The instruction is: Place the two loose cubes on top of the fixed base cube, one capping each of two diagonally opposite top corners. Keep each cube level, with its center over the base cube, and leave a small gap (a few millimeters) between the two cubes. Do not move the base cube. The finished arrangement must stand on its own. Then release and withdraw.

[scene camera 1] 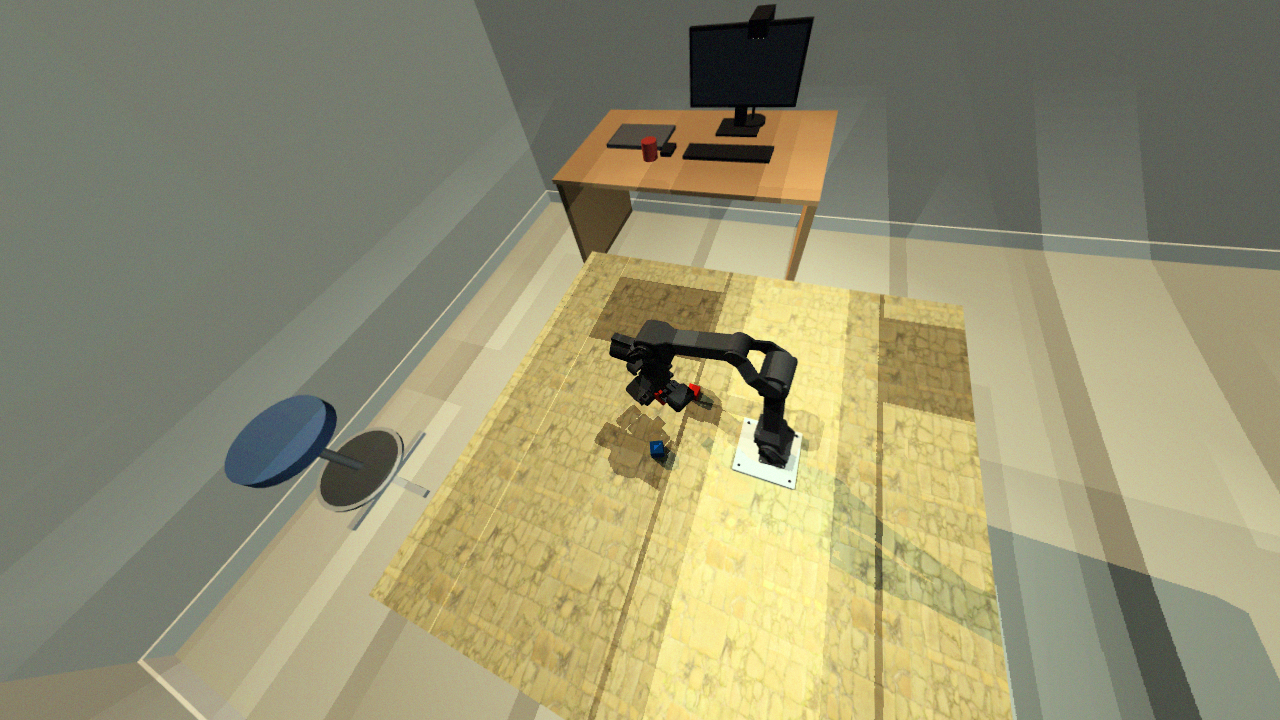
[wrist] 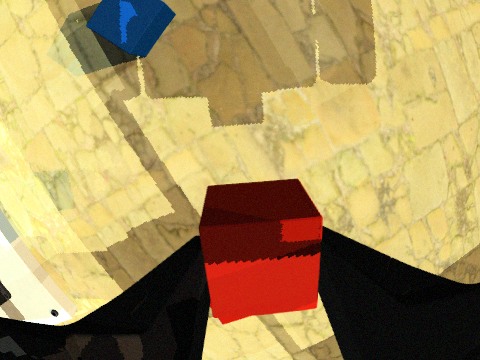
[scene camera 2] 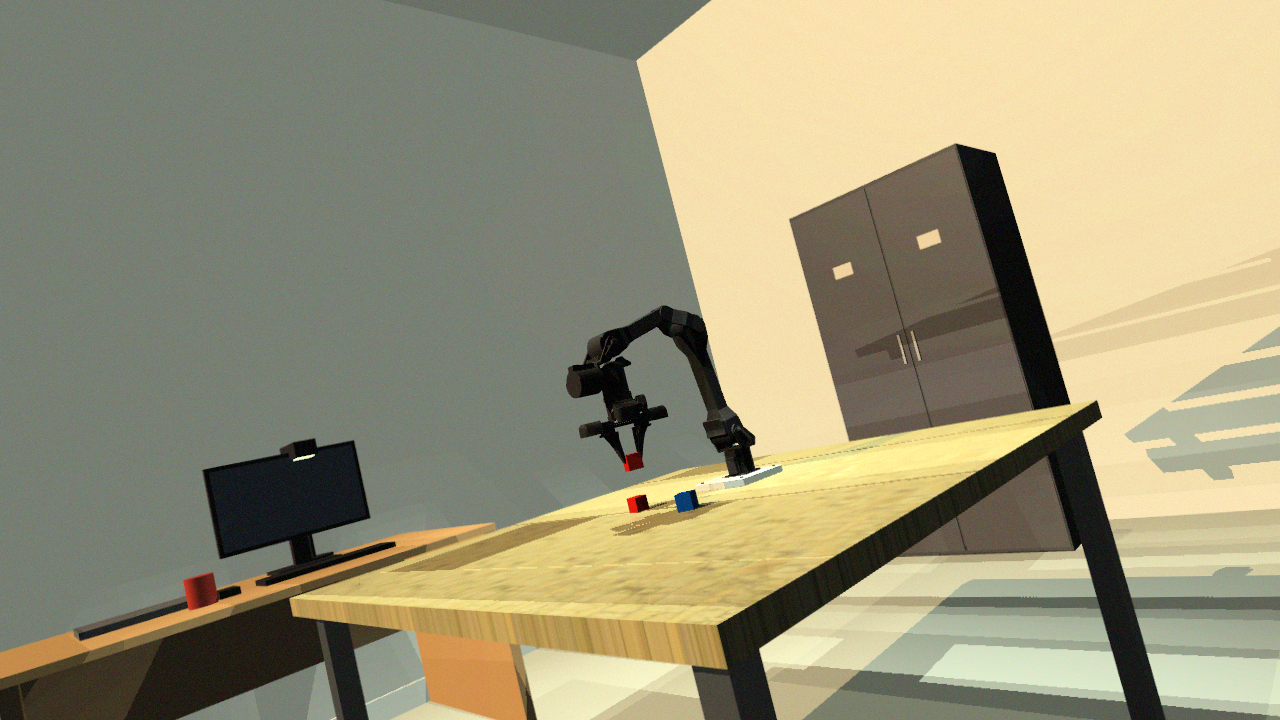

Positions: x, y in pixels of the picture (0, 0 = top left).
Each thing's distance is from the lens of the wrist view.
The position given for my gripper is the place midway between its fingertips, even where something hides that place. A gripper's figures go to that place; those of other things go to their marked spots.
my gripper [wrist: 259, 243]: 10 cm
red cube [wrist: 261, 242]: 8 cm
